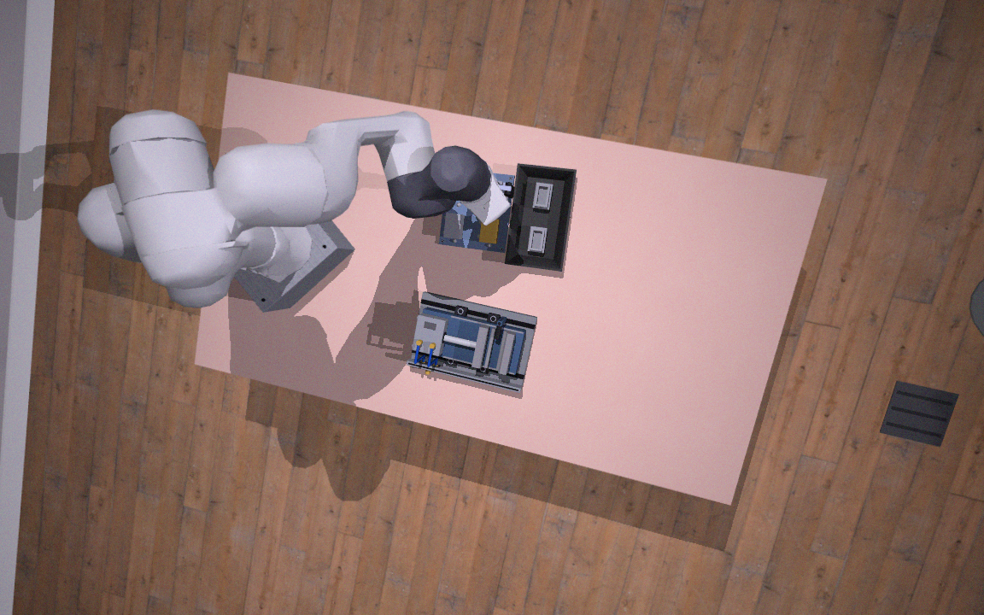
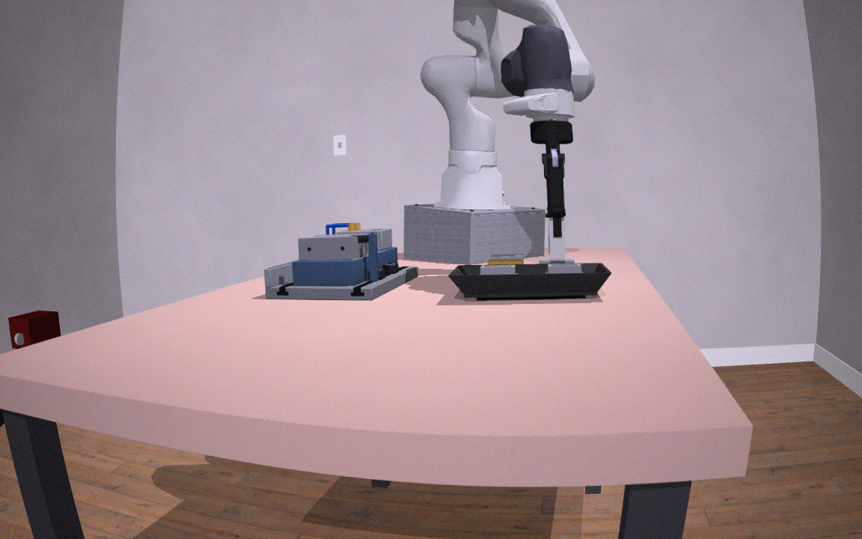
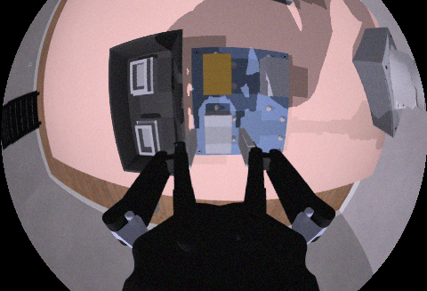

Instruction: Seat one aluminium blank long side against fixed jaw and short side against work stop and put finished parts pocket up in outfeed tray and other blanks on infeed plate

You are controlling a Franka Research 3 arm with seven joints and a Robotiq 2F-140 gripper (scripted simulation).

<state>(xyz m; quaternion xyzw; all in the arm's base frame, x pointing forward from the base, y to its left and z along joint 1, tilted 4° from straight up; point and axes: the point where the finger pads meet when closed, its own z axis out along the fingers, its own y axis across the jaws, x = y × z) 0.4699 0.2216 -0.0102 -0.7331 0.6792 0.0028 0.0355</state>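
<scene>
Right now the aluminium blank is 50 mm below my hand. Round my hand: cylinder 80 mm behind, 370 mm to the right; brass blank 10 mm ahead, 90 mm to the right, 50 mm below; vise 20 mm ahead, 370 mm to the right, 40 mm below.
</scene>
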